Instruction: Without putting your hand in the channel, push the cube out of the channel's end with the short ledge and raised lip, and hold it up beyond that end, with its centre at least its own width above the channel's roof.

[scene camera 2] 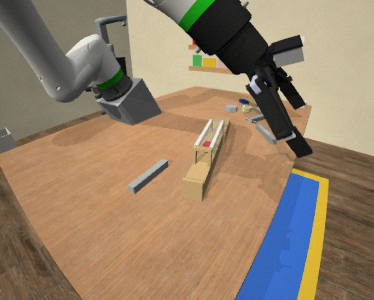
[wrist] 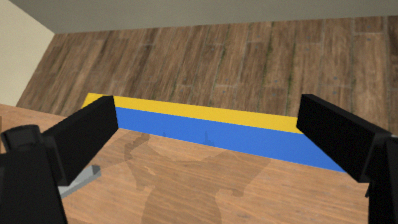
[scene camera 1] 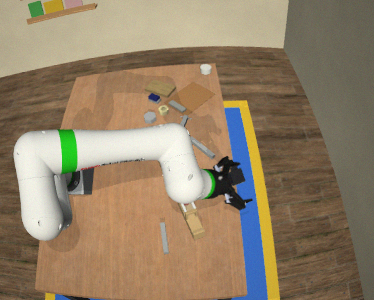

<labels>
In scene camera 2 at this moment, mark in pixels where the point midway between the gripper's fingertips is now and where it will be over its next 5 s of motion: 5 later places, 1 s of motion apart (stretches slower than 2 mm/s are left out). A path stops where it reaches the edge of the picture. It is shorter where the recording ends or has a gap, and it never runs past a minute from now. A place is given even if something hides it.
My gripper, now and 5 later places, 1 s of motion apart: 302, 127; 286, 118; 269, 106; 269, 106; 270, 106; 266, 128
</labels>
